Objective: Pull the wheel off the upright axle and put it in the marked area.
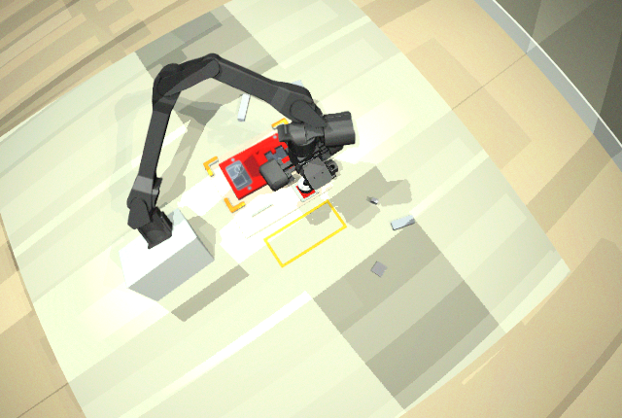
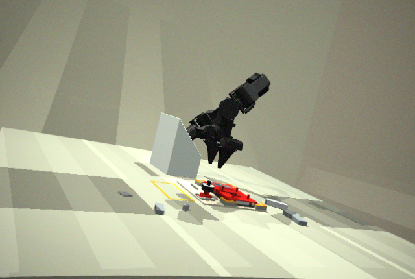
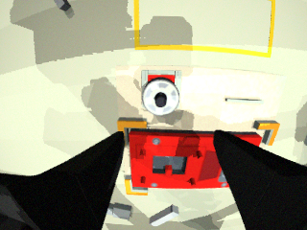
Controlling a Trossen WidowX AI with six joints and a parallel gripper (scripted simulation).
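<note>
The white hub is 10 mm ahead of my gripper tip, 10 mm to the right of it and 80 mm below it.
</note>
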